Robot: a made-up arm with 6 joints.
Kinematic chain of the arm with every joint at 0, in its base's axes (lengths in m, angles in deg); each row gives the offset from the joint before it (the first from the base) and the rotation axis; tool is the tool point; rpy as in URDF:
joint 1: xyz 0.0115 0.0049 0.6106 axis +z
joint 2: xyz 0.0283 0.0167 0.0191 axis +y
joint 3: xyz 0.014 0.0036 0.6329 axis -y
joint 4: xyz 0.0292 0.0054 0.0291 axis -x
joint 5: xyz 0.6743 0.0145 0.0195 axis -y
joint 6: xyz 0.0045 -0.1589 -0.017 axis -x
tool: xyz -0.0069 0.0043 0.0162 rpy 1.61 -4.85 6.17
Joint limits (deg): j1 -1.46..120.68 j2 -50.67..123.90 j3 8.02..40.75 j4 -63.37..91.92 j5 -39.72..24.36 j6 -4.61..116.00
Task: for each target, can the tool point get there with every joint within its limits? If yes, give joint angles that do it. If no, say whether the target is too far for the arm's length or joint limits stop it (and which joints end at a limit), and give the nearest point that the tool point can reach.
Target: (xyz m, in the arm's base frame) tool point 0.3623 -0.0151 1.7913
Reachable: yes | joints 12.54 -13.56 31.48 17.84 -8.16 82.34
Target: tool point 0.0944 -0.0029 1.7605
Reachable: yes | joints 19.35 -34.03 11.44 59.67 -3.86 68.63
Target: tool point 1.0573 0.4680 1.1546
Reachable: yes | joints 27.01 39.28 32.90 44.09 -28.41 77.10
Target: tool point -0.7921 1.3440 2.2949
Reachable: no: too far | nearest point -0.4563 0.7845 1.5863 | short by 0.963 m
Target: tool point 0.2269 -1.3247 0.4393
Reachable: no: joint limits stop it (at a limit: joint 1, joint 3, joint 6) | nearest point 0.7990 -0.1242 -0.0273 | short by 1.409 m
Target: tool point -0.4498 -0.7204 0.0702
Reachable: no: joint limits stop it (at a limit: joint 1, joint 2, joint 3, joint 5, joint 6) | nearest point 0.1806 -0.0702 -0.3326 | short by 0.991 m
